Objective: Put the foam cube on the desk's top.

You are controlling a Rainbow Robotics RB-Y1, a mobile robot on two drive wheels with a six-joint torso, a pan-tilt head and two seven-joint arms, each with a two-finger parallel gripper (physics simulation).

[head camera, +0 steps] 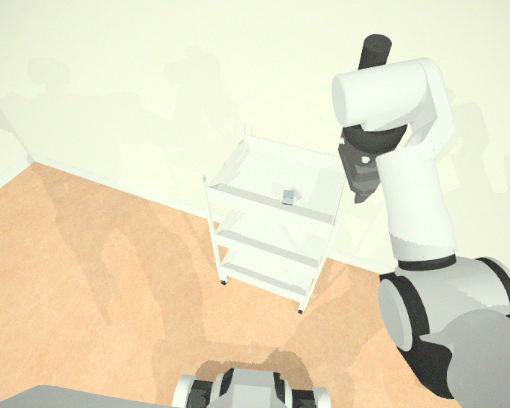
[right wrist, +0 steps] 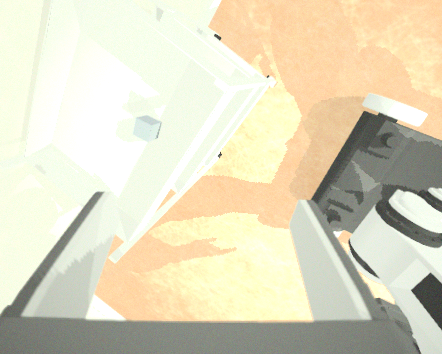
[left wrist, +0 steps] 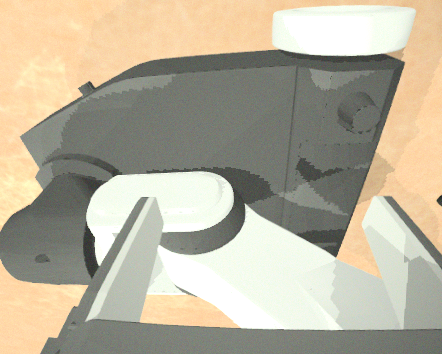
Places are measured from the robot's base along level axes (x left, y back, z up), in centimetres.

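Where they show: left gripper, between the fingertips: (right wrist: 381,292) (left wrist: 261,210); right gripper, between the fingertips: (head camera: 352,179) (right wrist: 207,209).
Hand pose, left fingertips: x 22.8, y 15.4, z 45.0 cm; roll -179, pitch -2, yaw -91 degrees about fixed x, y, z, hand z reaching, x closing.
Note:
After its pixels a point has its place.
The small blue-grey foam cube (head camera: 288,197) @[x -7.3, y -57.2, z 69.9 cm] (right wrist: 147,128) @[x -8.2, y -57.7, z 69.9 cm] rests in the top tray of a white three-tier cart (head camera: 270,204) @[x -1.4, y -56.7, z 66.3 cm] (right wrist: 180,110) @[x -12.8, y -53.5, z 66.3 cm], near the tray's front wall. My right gripper (head camera: 359,199) (right wrist: 207,209) @[x -18.0, y -36.7, z 98.2 cm] is open and empty. In the head camera it hangs to the right of the cart's top tray, apart from the cube. In the right wrist view the cube lies beyond the fingertips, to the upper left. My left gripper (left wrist: 261,210) @[x 22.8, y 15.4, z 45.0 cm] is open and empty, over the robot's own base. The desk does not show in any view.
The cart stands close to a pale wall (head camera: 125,115) @[x 75.8, y -112.5, z 65.2 cm] on an orange-brown floor (head camera: 100,280) @[x 88.6, y -51.0, z 0.0 cm], with its lower shelves under the tray. The robot's dark base (left wrist: 210,110) @[x 16.7, y 20.3, z 16.9 cm] (right wrist: 350,165) @[x -4.2, y -5.1, z 19.1 cm] lies below the left gripper and at the right of the right wrist view.

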